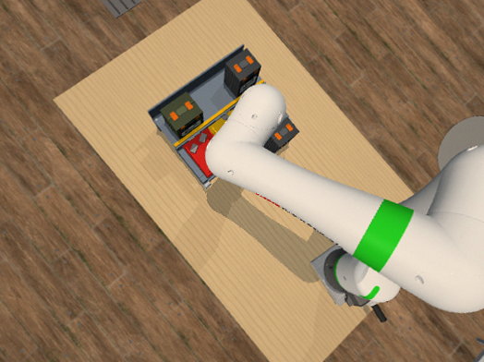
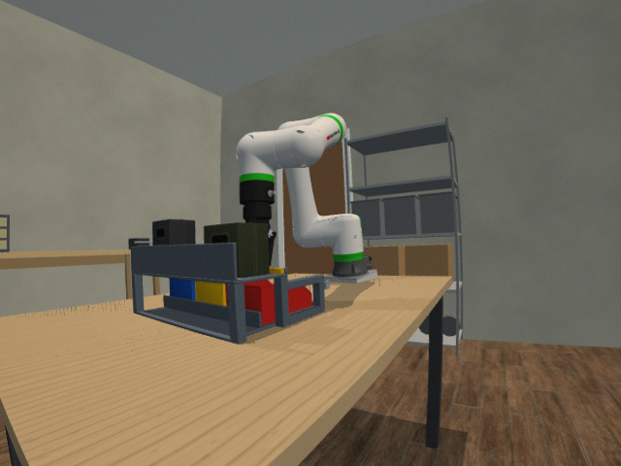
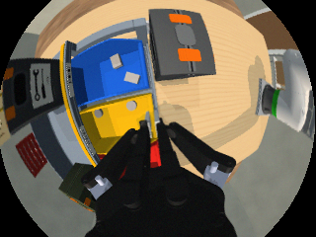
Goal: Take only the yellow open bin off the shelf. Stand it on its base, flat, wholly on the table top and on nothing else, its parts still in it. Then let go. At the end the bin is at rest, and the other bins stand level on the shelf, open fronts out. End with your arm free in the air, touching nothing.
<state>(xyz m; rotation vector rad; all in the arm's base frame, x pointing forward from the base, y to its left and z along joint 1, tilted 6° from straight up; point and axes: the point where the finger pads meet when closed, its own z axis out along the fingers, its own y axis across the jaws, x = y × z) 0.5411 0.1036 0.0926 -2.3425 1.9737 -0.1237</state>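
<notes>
The yellow open bin lies 8 cm ahead of my hand, 1 cm to the left of it and 2 cm below it. The rest, counted from my hand: red bin 6 cm ahead, 12 cm to the left, 2 cm below; blue bin 10 cm ahead, 10 cm to the right, 2 cm below; olive box 16 cm ahead, 14 cm to the left, 9 cm above.
</notes>
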